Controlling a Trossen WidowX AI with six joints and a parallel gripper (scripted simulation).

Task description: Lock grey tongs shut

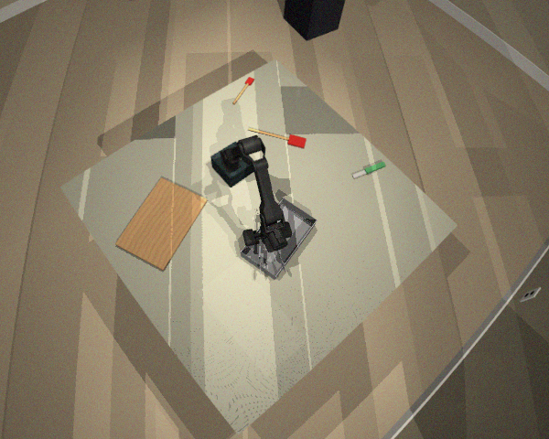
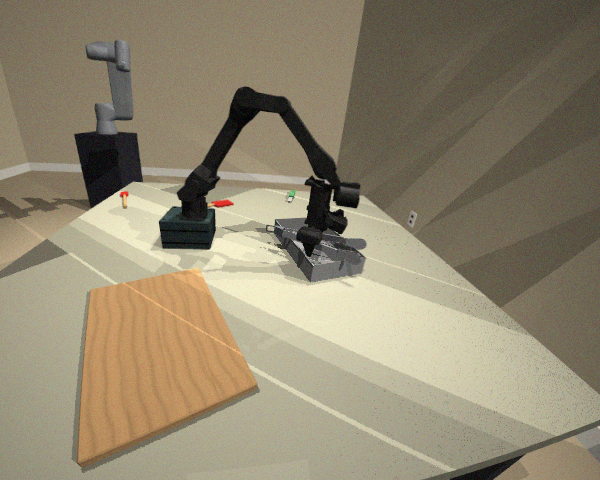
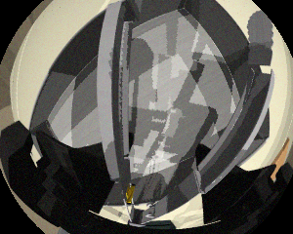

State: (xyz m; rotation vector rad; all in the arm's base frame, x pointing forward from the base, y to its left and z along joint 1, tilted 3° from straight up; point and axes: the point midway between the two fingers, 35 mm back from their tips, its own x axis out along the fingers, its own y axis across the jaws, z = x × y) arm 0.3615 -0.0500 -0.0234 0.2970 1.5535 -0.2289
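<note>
The grey roasting tin lies 6 cm to the left of my gripper tip and 2 cm ahead of it. From my gripper tip the other things lie so: red spatula 41 cm behind, 37 cm to the left, 2 cm below; wooden board 32 cm to the right, 32 cm behind, 2 cm below.
</note>
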